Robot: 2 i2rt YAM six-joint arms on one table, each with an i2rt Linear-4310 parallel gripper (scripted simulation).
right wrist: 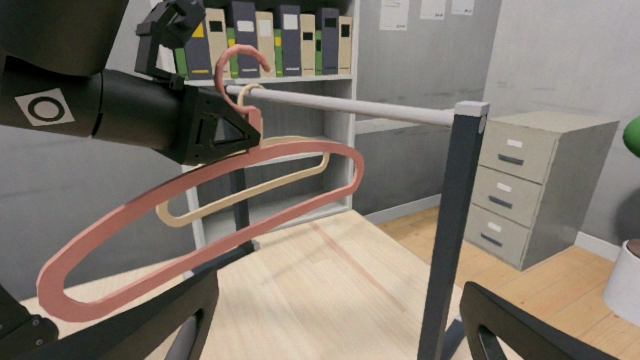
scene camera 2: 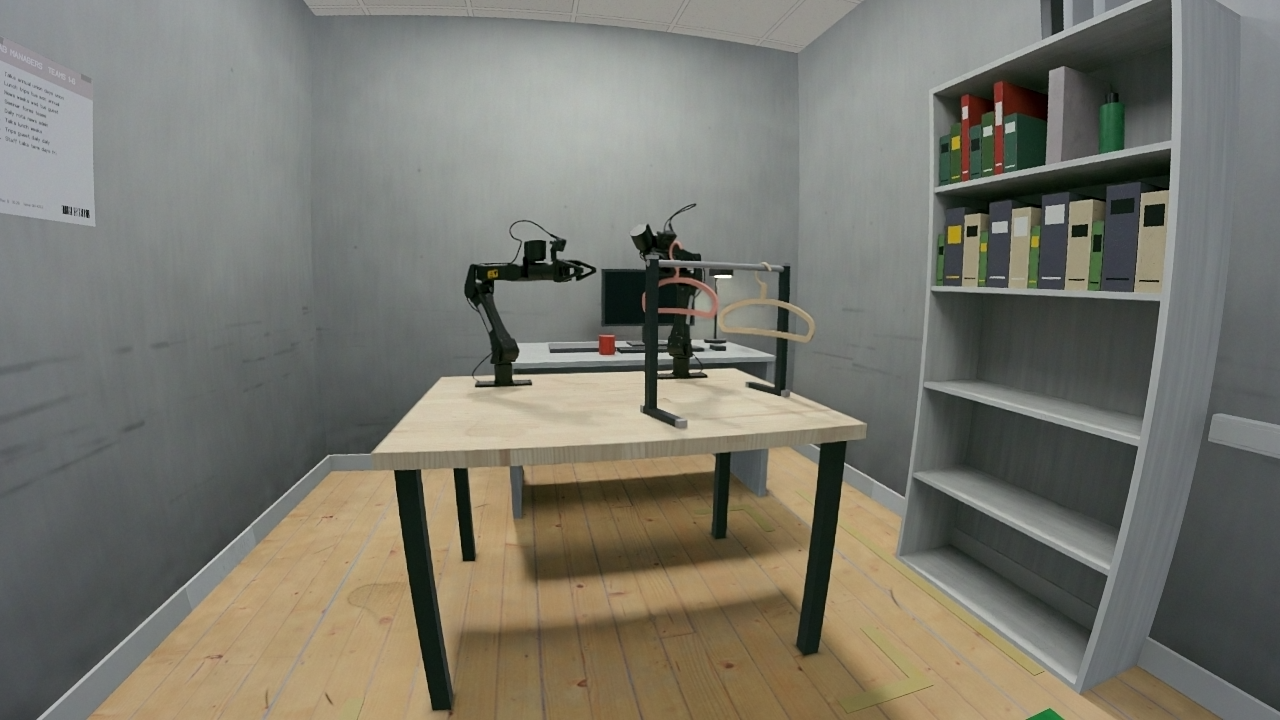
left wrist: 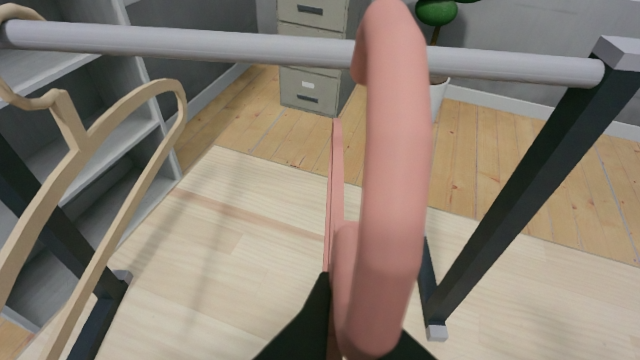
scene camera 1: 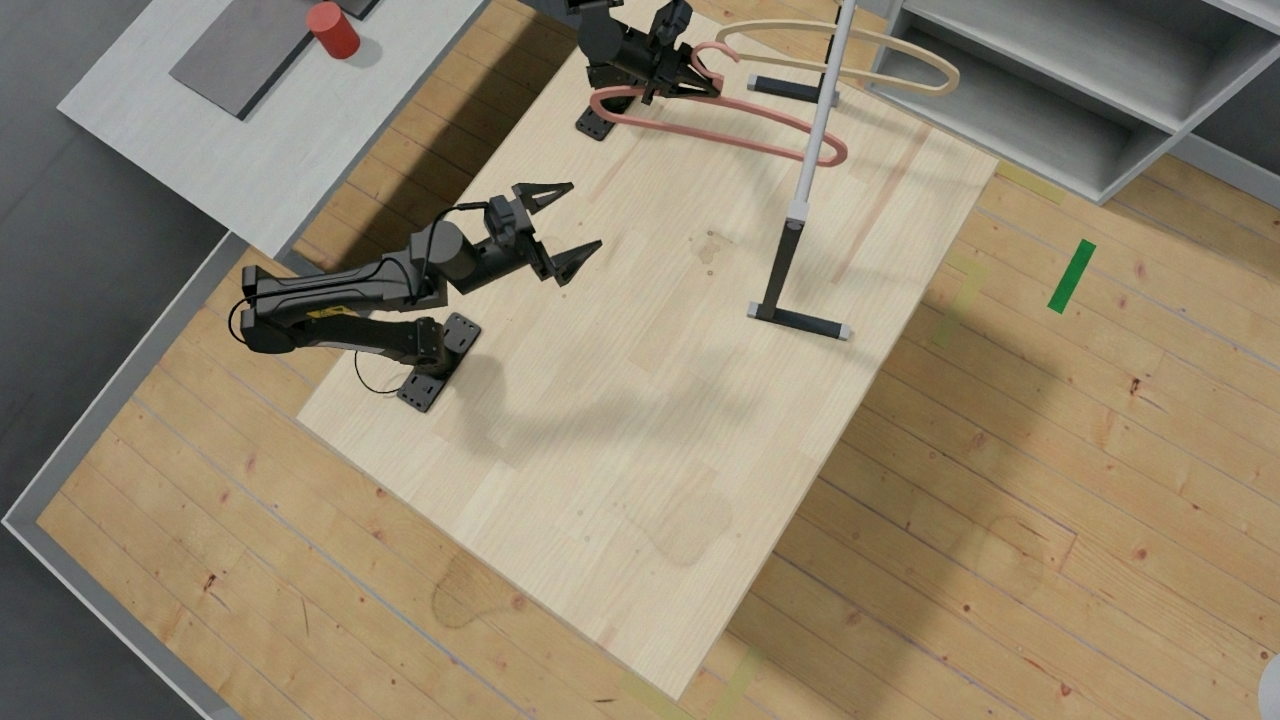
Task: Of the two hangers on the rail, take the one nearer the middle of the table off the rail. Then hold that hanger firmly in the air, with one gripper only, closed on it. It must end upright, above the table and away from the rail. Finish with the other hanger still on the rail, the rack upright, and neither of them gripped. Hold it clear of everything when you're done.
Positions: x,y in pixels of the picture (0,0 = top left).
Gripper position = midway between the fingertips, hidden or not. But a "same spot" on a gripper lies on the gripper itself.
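Scene:
You can find my right gripper in the right wrist view (pixel 338 286), and scene camera 1 and scene camera 2 show it too, but in the left wrist view it's out of frame. On my right gripper, (scene camera 2: pixel 560 274) and (scene camera 1: pixel 564 276) are the same spot.

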